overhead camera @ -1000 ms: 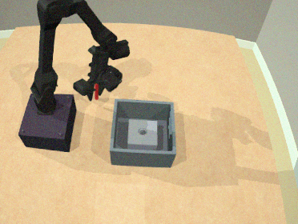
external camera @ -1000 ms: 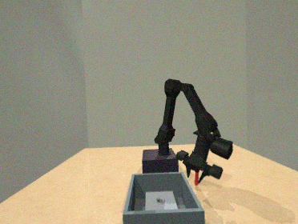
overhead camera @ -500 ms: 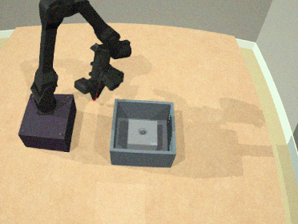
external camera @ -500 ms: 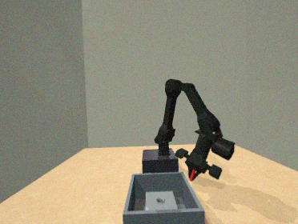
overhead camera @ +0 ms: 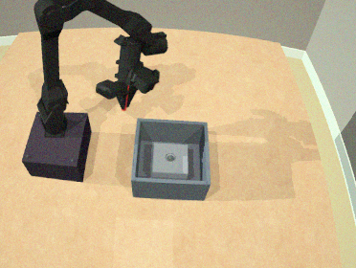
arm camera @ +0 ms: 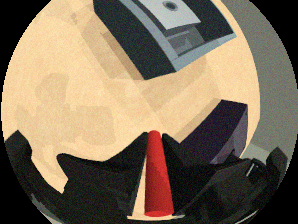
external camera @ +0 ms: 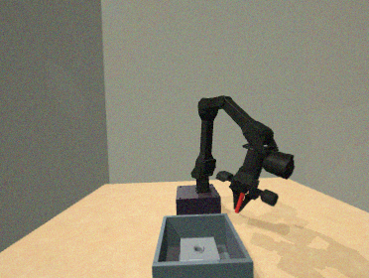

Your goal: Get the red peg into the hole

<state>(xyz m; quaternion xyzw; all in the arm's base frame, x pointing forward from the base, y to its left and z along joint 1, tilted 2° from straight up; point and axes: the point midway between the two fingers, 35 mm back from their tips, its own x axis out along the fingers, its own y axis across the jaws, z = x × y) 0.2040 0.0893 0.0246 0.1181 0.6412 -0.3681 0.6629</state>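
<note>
The pale plate is 130 mm ahead of my gripper tip, 140 mm to the right of it and 40 mm below it. The rest, counted from my gripper tip: grey-blue box (130 mm ahead, 140 mm to the right, 60 mm below); red peg (10 mm to the left, 30 mm above).
</note>
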